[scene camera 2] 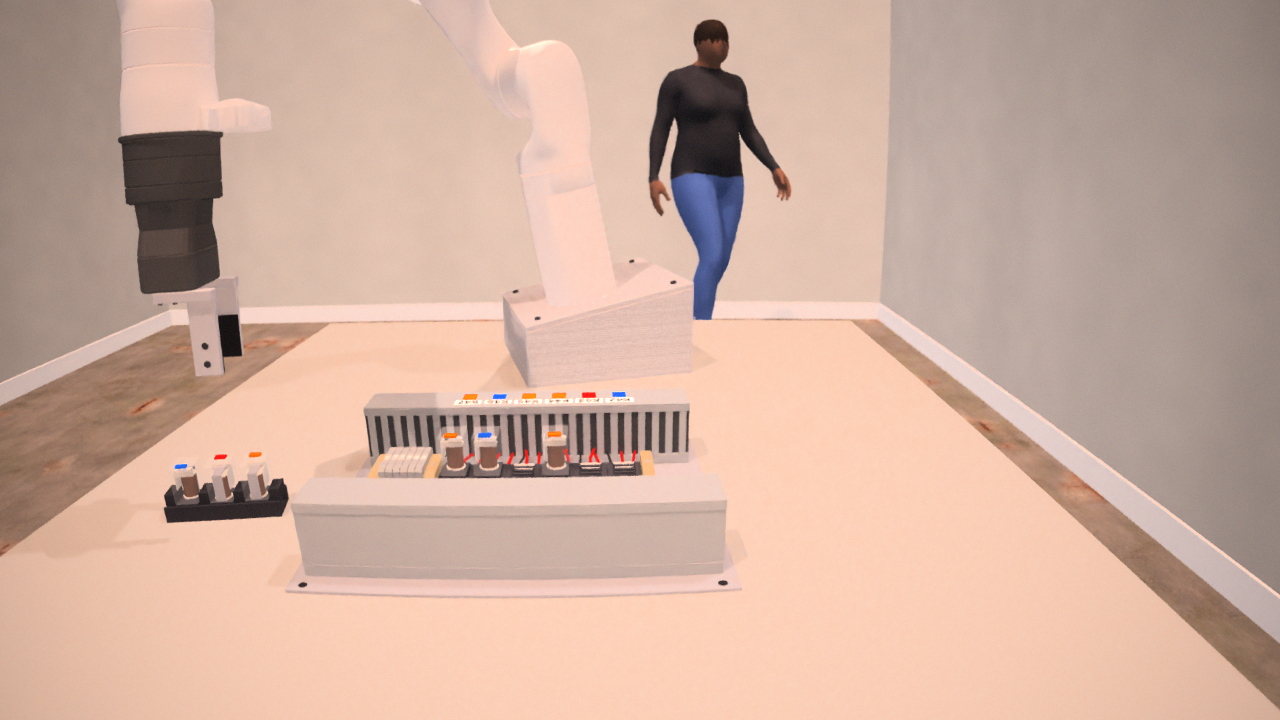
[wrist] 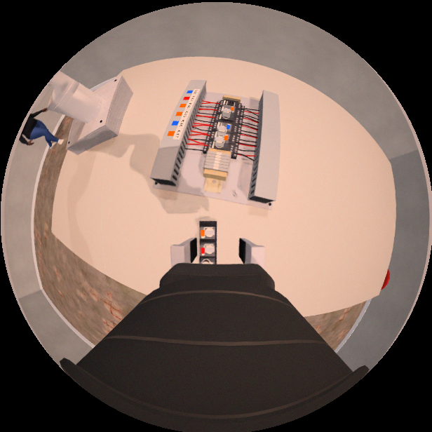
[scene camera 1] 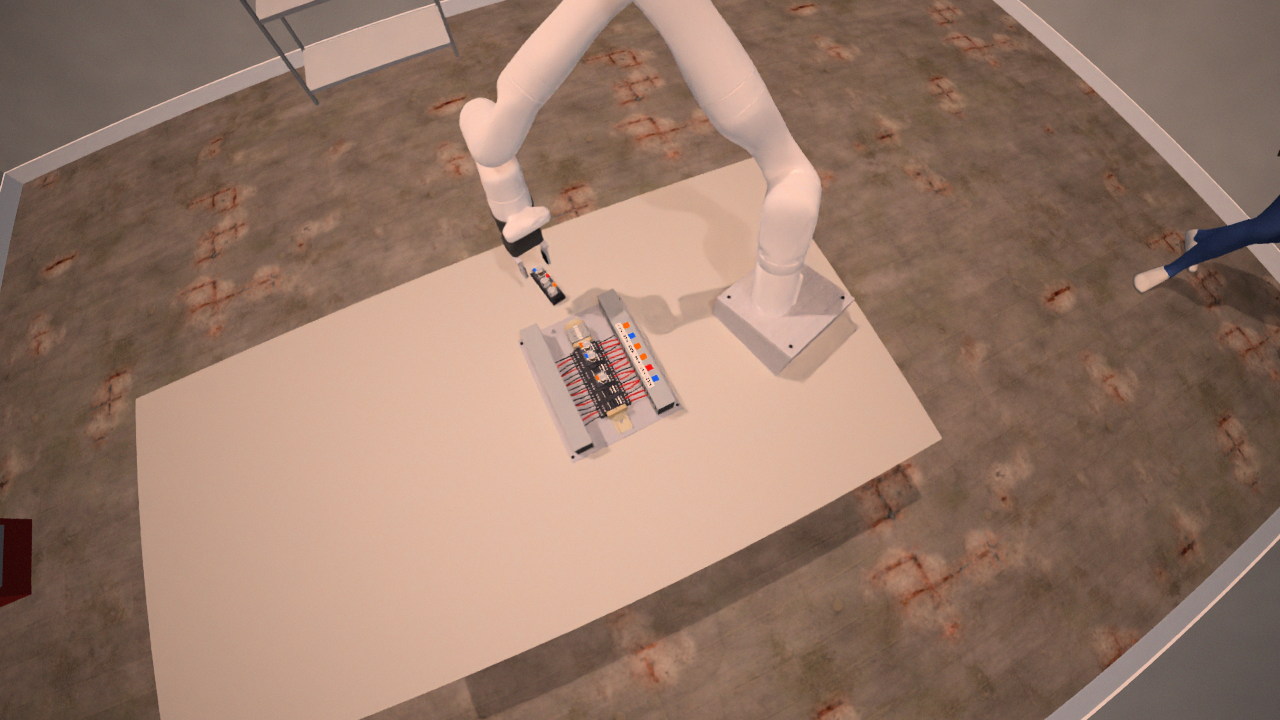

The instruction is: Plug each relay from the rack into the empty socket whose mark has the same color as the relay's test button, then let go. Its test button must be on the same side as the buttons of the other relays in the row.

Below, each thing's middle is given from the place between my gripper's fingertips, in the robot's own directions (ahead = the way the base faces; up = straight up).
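There's the red-button relay (scene camera 2: pixel 220 473), and measured from my hand it's 110 mm below, 10 mm behind and 30 mm to the right. I can see the black rack (scene camera 2: pixel 278 492) as well, and that one's 120 mm below my hand, 10 mm behind it and 30 mm to the right of it.
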